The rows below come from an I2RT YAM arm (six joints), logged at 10 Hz.
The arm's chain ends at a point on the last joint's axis. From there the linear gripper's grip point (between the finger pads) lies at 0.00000 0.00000 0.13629 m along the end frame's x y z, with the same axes.
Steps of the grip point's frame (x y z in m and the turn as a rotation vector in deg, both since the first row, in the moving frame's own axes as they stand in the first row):
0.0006 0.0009 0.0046 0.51 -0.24 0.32
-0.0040 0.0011 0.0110 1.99 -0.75 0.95
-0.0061 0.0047 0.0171 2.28 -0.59 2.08
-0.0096 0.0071 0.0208 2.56 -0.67 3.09
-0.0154 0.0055 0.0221 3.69 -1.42 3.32
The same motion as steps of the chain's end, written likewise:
0.0012 0.0021 0.0046 0.51 -0.24 0.32
-0.0023 0.0058 0.0111 1.99 -0.75 0.95
-0.0048 0.0101 0.0172 2.28 -0.59 2.08
-0.0082 0.0132 0.0209 2.56 -0.67 3.09
-0.0123 0.0144 0.0224 3.69 -1.42 3.32

